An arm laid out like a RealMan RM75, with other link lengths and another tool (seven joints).
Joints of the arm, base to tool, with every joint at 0 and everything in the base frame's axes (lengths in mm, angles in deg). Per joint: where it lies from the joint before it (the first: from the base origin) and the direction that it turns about. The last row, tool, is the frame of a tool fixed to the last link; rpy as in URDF.
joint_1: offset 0 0 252.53 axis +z
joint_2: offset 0 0 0 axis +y
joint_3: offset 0 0 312.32 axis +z
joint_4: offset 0 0 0 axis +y
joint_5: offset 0 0 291.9 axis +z
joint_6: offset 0 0 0 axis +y
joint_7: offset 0 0 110.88 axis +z
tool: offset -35 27 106 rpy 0 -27.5 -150.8
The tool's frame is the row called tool.
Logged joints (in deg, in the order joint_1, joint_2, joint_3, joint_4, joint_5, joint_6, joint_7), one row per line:
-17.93, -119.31, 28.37, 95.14, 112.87, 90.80, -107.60
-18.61, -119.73, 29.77, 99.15, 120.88, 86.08, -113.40
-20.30, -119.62, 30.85, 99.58, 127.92, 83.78, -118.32
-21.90, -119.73, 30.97, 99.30, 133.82, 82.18, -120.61
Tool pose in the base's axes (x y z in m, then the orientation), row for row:
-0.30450, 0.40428, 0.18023, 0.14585, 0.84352, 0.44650, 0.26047
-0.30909, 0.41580, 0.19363, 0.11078, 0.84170, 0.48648, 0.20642
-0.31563, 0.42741, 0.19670, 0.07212, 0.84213, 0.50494, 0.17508
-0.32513, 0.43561, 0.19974, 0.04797, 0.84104, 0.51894, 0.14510
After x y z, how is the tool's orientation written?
As a quaternion, x y z w.
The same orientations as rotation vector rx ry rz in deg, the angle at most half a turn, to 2 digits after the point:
22.63, 130.88, 69.28
17.68, 134.35, 77.65
11.71, 136.71, 81.97
7.92, 138.82, 85.66

